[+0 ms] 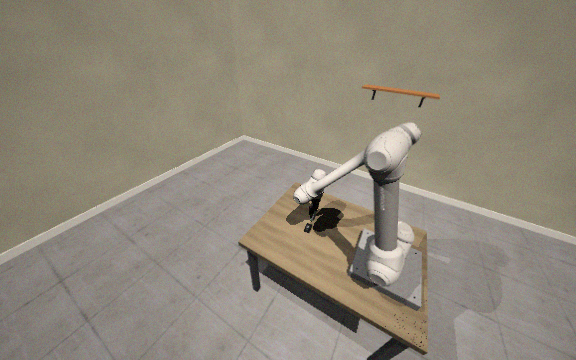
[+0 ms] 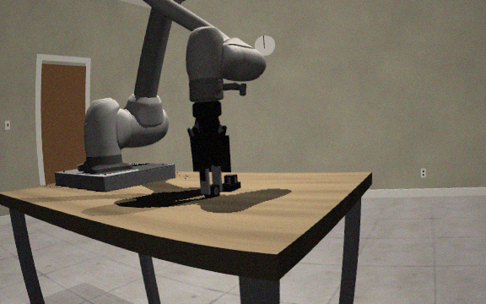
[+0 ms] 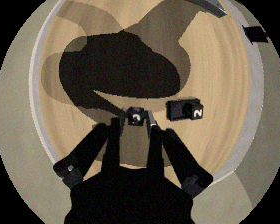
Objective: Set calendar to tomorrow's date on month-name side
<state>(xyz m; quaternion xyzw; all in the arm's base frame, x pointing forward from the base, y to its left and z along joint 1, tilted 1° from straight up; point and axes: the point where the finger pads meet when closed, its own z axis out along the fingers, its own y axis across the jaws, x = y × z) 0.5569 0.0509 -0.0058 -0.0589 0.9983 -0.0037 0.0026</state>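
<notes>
The dark cube lies 30 mm below my hand. The rest, counted from my hand: dark calendar tray: 40 mm behind, 100 mm to the left, 30 mm below.
</notes>
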